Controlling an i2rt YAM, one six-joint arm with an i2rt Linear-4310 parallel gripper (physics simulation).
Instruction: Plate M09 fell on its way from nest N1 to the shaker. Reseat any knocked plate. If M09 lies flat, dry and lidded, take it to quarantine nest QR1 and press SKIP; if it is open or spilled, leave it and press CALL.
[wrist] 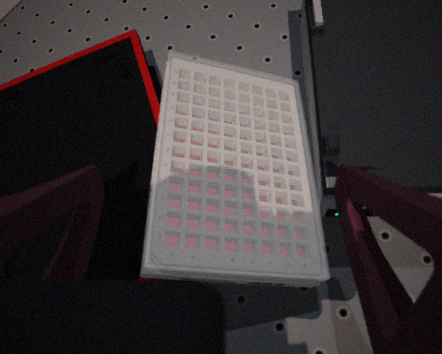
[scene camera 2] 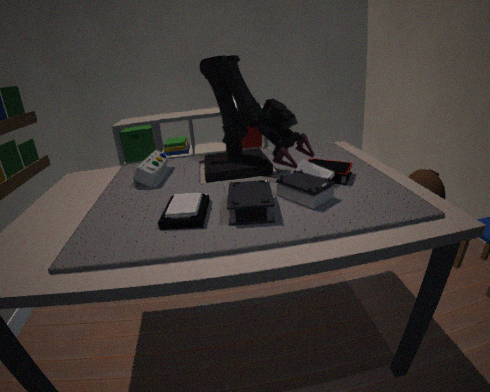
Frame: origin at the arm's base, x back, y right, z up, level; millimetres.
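Where they show: gripper, fingertip midpoint: (wrist: 219, 177) (scene camera 2: 305, 161); arm's base at its link origin: (scene camera 2: 235, 159).
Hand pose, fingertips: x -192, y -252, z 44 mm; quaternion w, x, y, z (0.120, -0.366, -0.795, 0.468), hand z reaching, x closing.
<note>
Each offset is from my fingertips to the top centre of the thing. "*": to the spot under its first point.
A white well plate (scene camera 2: 316, 170) (wrist: 230, 150) with pinkish wells lies between the red-rimmed black nest @(* dx +2, dy -155, dz -39 mm) (scene camera 2: 349, 170) (wrist: 145, 75) and the shaker @(* dx -168, dy +23, dz -19 mm) (scene camera 2: 306, 187) (wrist: 380, 90). A clear cover shows over its wells. It looks tilted in the scene view, its left side close against the nest's red rim in the wrist view. Its label is not readable. My gripper (scene camera 2: 303, 159) (wrist: 219, 177) is open above the plate, one finger to each side of it in the wrist view, nothing held. The button box @(dx +129, dy +577, dz +9 mm) (scene camera 2: 145, 176) with blue, yellow and green buttons stands at the left.
A white plate @(dx -194, dy +371, dz -36 mm) (scene camera 2: 184, 205) sits level in a black nest @(dx -194, dy +371, dz -44 mm) (scene camera 2: 175, 224) at the front left. A dark raised stand (scene camera 2: 250, 194) is at the centre, close to the shaker's left side. The arm's black base (scene camera 2: 237, 167) stands behind it. A green light shows by the shaker's edge.
</note>
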